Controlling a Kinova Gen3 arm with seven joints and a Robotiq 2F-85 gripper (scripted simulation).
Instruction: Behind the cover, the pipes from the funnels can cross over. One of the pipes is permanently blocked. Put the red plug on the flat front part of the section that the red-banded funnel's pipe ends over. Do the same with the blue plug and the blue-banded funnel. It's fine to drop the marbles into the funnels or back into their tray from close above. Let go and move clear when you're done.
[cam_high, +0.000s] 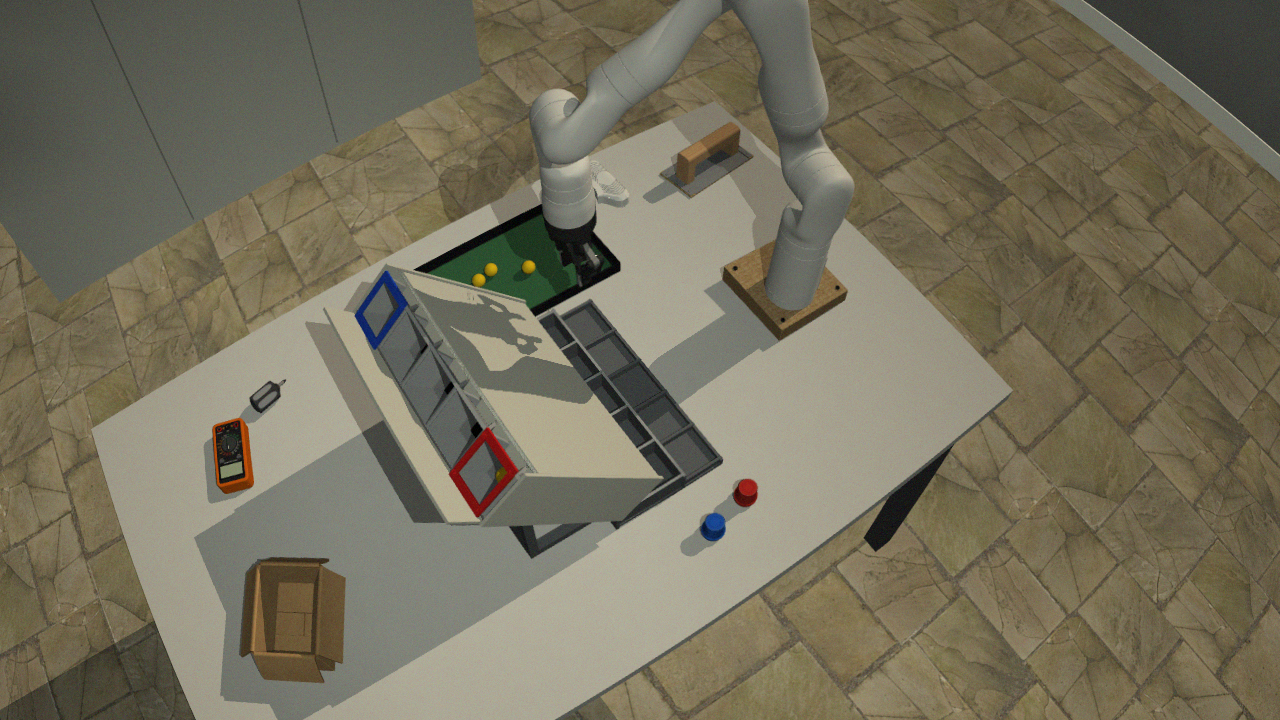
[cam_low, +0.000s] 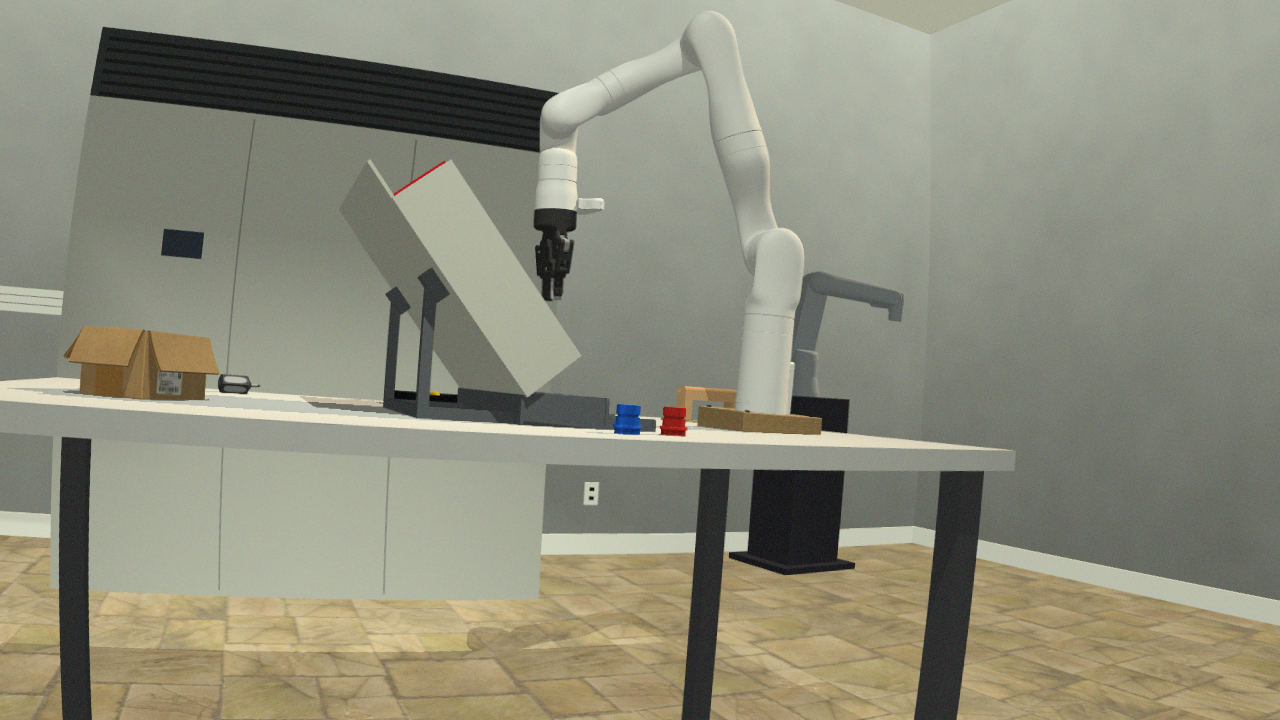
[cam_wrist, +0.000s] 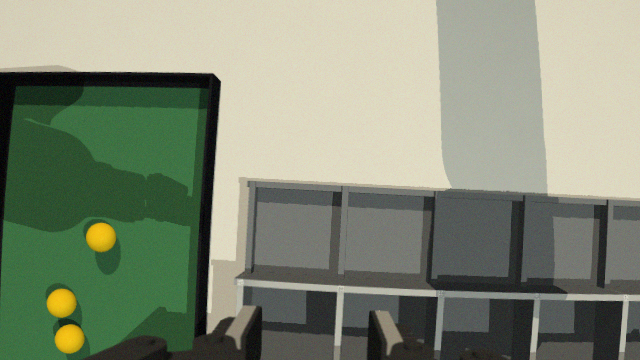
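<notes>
My gripper is now 20 mm short of the green marble tray, 210 mm to the left of it and 220 mm above it. From my hand the other things lie so: orange multimeter: 630 mm ahead, 210 mm to the right, 210 mm below; dark object: 500 mm ahead, 280 mm to the right, 210 mm below; beige cover: 170 mm ahead, 110 mm to the left, 10 mm below.
</notes>
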